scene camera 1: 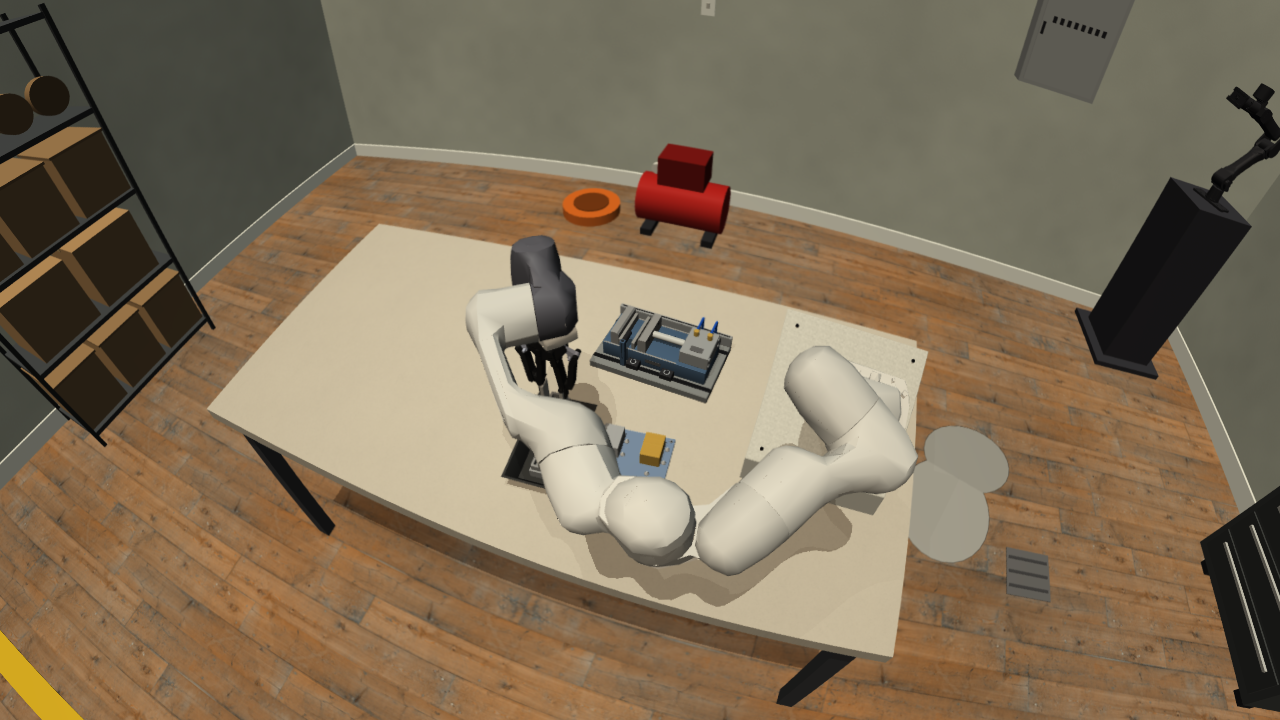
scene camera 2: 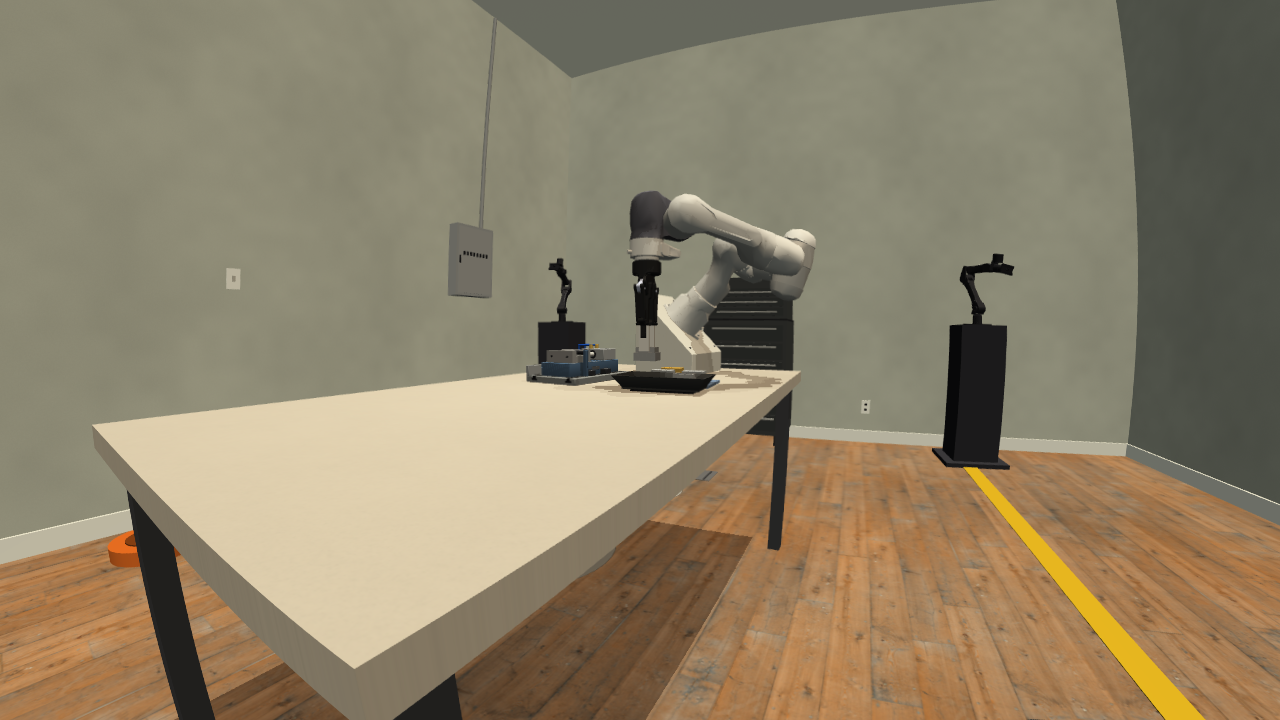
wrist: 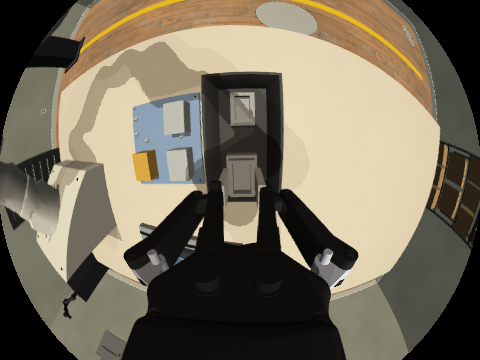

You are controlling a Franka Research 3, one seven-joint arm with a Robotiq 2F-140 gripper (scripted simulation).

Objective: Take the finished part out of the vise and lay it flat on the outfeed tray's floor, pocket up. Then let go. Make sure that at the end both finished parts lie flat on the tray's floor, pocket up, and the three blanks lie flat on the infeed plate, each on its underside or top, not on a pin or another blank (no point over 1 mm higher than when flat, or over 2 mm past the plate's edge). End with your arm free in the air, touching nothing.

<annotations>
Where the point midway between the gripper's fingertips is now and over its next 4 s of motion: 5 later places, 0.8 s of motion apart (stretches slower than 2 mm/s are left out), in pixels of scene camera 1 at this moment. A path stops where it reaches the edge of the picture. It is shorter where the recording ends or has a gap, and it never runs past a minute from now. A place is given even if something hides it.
My gripper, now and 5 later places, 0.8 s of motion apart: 555,404; 557,415; 557,418; 557,418; 558,421; 557,418
</annotations>
